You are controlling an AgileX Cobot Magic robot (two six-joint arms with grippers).
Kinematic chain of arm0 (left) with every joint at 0, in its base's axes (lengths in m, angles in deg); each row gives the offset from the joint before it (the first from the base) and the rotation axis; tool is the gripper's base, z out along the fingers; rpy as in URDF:
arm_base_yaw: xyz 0 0 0.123 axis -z
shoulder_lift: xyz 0 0 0 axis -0.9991 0.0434 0
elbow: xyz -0.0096 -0.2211 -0.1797 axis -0.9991 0.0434 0
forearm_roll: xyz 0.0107 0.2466 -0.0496 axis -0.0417 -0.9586 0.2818
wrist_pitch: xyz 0 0 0 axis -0.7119 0.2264 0.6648
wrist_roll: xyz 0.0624 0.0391 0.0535 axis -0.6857 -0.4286 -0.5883
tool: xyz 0 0 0 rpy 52.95 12.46 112.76
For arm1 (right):
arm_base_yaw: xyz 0 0 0.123 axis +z
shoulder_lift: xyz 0 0 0 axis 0.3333 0.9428 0
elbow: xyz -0.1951 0.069 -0.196 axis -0.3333 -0.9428 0
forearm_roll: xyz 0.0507 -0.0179 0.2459 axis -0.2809 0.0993 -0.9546
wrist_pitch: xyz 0 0 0 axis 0.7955 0.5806 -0.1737
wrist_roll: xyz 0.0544 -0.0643 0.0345 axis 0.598 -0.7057 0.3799
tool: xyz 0 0 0 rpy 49.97 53.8 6.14
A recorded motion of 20 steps. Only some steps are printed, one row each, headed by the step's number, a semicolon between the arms.
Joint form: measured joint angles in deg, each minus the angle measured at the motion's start. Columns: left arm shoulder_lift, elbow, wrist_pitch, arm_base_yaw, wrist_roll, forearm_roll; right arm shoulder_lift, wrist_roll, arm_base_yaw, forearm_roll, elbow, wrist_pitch.
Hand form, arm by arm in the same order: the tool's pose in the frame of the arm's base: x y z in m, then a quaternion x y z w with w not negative. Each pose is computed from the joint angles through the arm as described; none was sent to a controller.
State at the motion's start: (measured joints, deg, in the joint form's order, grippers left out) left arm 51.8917 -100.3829 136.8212 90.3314 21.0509 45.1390; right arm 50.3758 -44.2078 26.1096 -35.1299 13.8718 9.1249
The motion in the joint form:
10: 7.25 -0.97 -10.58 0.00 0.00 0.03; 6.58 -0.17 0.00 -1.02 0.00 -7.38
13: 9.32 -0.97 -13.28 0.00 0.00 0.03; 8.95 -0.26 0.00 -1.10 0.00 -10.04
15: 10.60 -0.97 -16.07 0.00 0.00 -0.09; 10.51 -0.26 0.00 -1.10 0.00 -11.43
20: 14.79 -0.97 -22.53 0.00 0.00 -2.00; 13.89 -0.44 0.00 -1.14 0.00 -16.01
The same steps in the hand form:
10: 0.0298 -0.0031 0.3095 0.00621 0.84927 -0.03273 0.52690; 0.0122 0.0021 0.2936 -0.08020 0.84069 0.01521 0.53533
13: 0.0385 -0.0035 0.3122 0.00572 0.84636 -0.03286 0.53156; 0.0211 0.0032 0.2967 -0.08048 0.83930 0.01552 0.53746
15: 0.0446 -0.0036 0.3152 0.00544 0.83928 -0.03221 0.54271; 0.0267 0.0038 0.2980 -0.08043 0.84010 0.01548 0.53621
20: 0.0630 -0.0024 0.3207 0.00894 0.82835 -0.01664 0.55989; 0.0401 0.0054 0.3027 -0.08079 0.83438 0.01509 0.54503

